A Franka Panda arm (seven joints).
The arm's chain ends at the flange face. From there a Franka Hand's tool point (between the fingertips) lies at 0.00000 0.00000 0.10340 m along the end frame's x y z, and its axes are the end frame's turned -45 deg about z.
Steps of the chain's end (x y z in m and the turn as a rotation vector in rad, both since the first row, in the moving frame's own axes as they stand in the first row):
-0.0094 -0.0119 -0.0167 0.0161 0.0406 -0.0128
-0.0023 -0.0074 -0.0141 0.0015 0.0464 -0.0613
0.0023 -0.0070 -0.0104 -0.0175 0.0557 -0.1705
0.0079 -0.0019 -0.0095 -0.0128 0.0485 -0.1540
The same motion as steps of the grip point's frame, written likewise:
0.0059 -0.0133 -0.0168 -0.0173 0.0401 -0.0128
0.0072 -0.0037 -0.0142 -0.0317 0.0339 -0.0613
0.0098 0.0018 -0.0106 -0.0518 0.0270 -0.1705
0.0099 0.0085 -0.0096 -0.0433 0.0252 -0.1540

